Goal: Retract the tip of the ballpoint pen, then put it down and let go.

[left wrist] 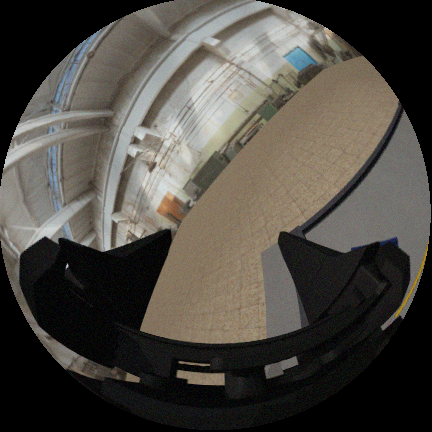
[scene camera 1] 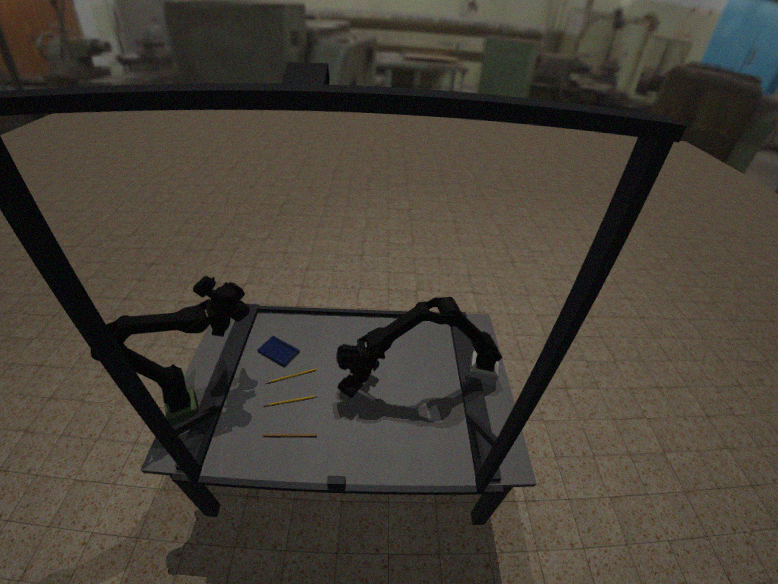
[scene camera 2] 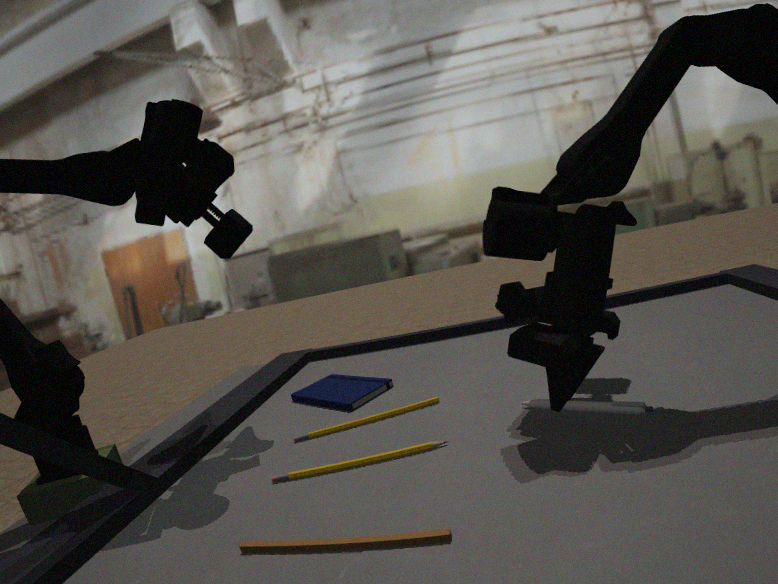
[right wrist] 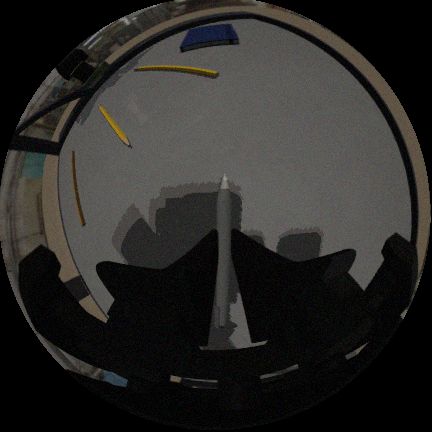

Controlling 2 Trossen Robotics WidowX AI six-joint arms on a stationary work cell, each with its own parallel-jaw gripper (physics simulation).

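Pixels of known places: left gripper, fingertip midpoint: (left wrist: 226, 236) (scene camera 2: 210, 210); right gripper, fingertip midpoint: (scene camera 2: 557, 408) (right wrist: 223, 234); left arm's base, origin of the base link: (scene camera 1: 179, 402); right arm's base, origin of the base link: (scene camera 1: 485, 363).
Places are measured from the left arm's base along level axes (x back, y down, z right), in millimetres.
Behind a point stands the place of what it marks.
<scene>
The pale grey ballpoint pen (scene camera 2: 619, 406) @[x -591, y 30, z 254 mm] (right wrist: 224, 210) @[x -552, y 29, z 175 mm] is level, low at the table top, its pointed end facing away from the wrist in the right wrist view. Whether the pen touches the table I cannot tell, and the writing point is too small to judge. My right gripper (scene camera 1: 349, 389) @[x -559, y 38, z 192 mm] (scene camera 2: 558, 405) @[x -559, y 38, z 192 mm] (right wrist: 223, 234) @[x -559, y 38, z 192 mm] points down and is shut on the pen's barrel, one finger on each side. The pen's rear end shows between the fingers in the right wrist view. My left gripper (left wrist: 226, 236) @[x -259, y -283, z -177 mm] is open and empty, raised at the left of both scene views.
A blue notebook (scene camera 1: 278, 350) @[x -380, y 28, z -94 mm] (scene camera 2: 342, 392) @[x -379, y 28, z -69 mm] (right wrist: 210, 36) @[x -406, y 28, z -59 mm], two yellow pencils (scene camera 1: 290, 376) @[x -380, y 34, z 41 mm] (scene camera 2: 361, 463) @[x -347, y 36, z 144 mm] (right wrist: 115, 126) @[x -387, y 33, z 149 mm] and an orange-brown stick (scene camera 1: 289, 435) @[x -295, y 34, z 263 mm] (scene camera 2: 345, 541) @[x -301, y 33, z 266 mm] (right wrist: 75, 190) @[x -317, y 35, z 269 mm] lie on the table (scene camera 1: 389, 452) @[x -551, y 40, z 465 mm], left of the right gripper in the scene views. Dark frame posts (scene camera 1: 578, 301) @[x -718, y -719, z 698 mm] stand at the table's sides.
</scene>
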